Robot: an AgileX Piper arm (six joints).
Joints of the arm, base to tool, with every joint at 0 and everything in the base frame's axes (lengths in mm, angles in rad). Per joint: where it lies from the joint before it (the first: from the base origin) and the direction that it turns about. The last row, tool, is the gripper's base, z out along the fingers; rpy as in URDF.
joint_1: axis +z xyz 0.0 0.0 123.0
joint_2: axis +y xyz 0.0 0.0 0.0
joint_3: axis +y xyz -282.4 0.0 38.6
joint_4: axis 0.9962 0 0.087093 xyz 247.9 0.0 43.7
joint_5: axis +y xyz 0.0 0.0 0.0
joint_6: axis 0.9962 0 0.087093 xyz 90.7 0.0 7.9
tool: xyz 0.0 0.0 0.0 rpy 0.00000 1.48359 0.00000
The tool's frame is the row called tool.
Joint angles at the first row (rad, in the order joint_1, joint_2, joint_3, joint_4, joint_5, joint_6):
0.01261, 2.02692, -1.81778, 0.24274, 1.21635, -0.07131
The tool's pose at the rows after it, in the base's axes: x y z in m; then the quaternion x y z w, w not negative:
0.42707, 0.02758, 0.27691, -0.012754, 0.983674, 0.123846, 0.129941
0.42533, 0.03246, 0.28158, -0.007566, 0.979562, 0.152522, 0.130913
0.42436, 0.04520, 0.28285, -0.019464, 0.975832, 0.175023, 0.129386
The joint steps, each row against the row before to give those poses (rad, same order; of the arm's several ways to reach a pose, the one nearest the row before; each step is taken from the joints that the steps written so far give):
-0.00001, -0.02771, 0.00001, 0.01971, 0.00490, -0.00057
0.00001, -0.00787, -0.00003, 0.05902, 0.00663, -0.00056
0.02131, 0.00000, 0.00000, 0.04545, 0.00193, -0.01282

